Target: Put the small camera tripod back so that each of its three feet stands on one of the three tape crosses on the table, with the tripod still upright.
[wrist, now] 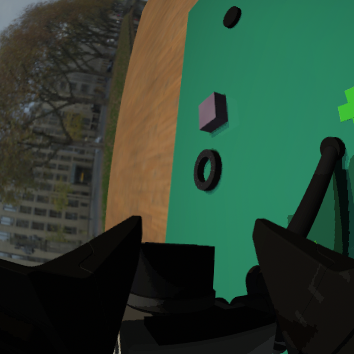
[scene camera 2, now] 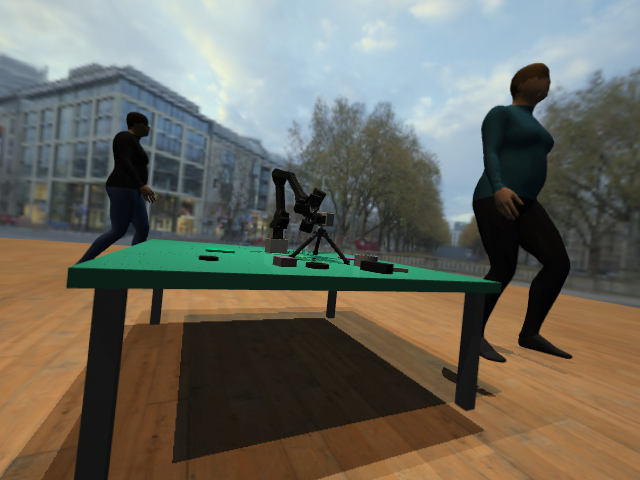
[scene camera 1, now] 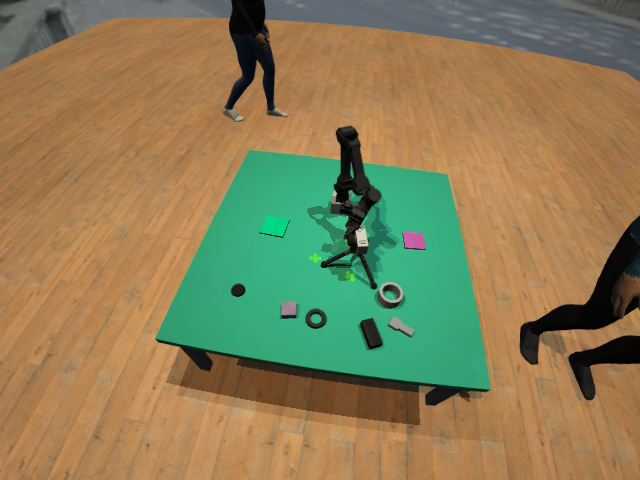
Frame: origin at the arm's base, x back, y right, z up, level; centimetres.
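Where they show: gripper, fingertip midpoint: (wrist: pixel 199 226) (scene camera 2: pixel 309 218) (scene camera 1: pixel 345 237); arm's base at its link origin: (scene camera 2: pixel 277 239) (scene camera 1: pixel 342 198).
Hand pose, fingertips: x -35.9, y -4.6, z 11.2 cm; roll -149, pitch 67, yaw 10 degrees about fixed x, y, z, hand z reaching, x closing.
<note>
Things, the pixels of their centre, and the offset from my fingertips. "spot": a spot on its surface instead. Level surfaces: height alone.
- grey camera head at a spot on its surface: (scene camera 1: pixel 361 240) spot: dx -3.5, dy -6.6, dz +3.6 cm
- bright green tape cross at the middle of its body: (scene camera 1: pixel 315 258) dx +0.5, dy +12.0, dz -18.6 cm
- left foot at a spot on its surface: (wrist: pixel 332 147) (scene camera 1: pixel 324 261) spot: dx -2.1, dy +7.3, dz -16.4 cm
- second cross at the middle of its body: (scene camera 1: pixel 350 276) dx -6.1, dy -5.0, dz -18.6 cm
- front right foot at a spot on its surface: (scene camera 2: pixel 347 261) (scene camera 1: pixel 373 287) spot: dx -10.8, dy -15.6, dz -17.3 cm
- green table at its surface level: dz -18.6 cm
- grey ring at the middle of its body: (scene camera 1: pixel 390 295) (scene camera 2: pixel 365 260) dx -13.9, dy -22.9, dz -16.2 cm
- black block at the middle of its body: (scene camera 2: pixel 376 267) (scene camera 1: pixel 371 333) dx -32.2, dy -16.3, dz -16.9 cm
- grey piece at the middle of its body: (scene camera 1: pixel 401 327) dx -27.0, dy -28.5, dz -17.9 cm
- black ring at the middle of its body: (wrist: pixel 206 169) (scene camera 2: pixel 317 265) (scene camera 1: pixel 315 318) dx -29.6, dy +6.1, dz -17.9 cm
- mauve block at the middle of its body: (wrist: pixel 211 112) (scene camera 2: pixel 284 261) (scene camera 1: pixel 289 309) dx -28.3, dy +17.5, dz -17.2 cm
- magenta square at a spot on its surface: (scene camera 1: pixel 414 240) spot: dx +20.7, dy -34.5, dz -17.7 cm
The small tripod (scene camera 1: pixel 367 270) (scene camera 2: pixel 334 247) (wrist: pixel 316 192) is upright, with black legs and a grey camera head (scene camera 1: pixel 361 240) (scene camera 2: pixel 327 219). My gripper (scene camera 1: pixel 353 238) (scene camera 2: pixel 315 220) (wrist: pixel 199 226) is shut on the head. One bright green tape cross (scene camera 1: pixel 315 257) (wrist: pixel 348 107) lies left of the left foot (scene camera 1: pixel 324 264) (wrist: pixel 332 147). A second cross (scene camera 1: pixel 349 276) lies between that foot and the front right foot (scene camera 1: pixel 373 285) (scene camera 2: pixel 347 261). A third cross (scene camera 1: pixel 347 241) is mostly hidden behind the gripper. I cannot tell whether the feet touch the table.
On the green table (scene camera 1: pixel 206 320) a grey ring (scene camera 1: pixel 390 295) lies close to the front right foot. Farther forward are a black block (scene camera 1: pixel 371 333), a grey piece (scene camera 1: pixel 401 326), a black ring (scene camera 1: pixel 315 318) and a mauve block (scene camera 1: pixel 288 309). A magenta square (scene camera 1: pixel 414 240) is at right.
</note>
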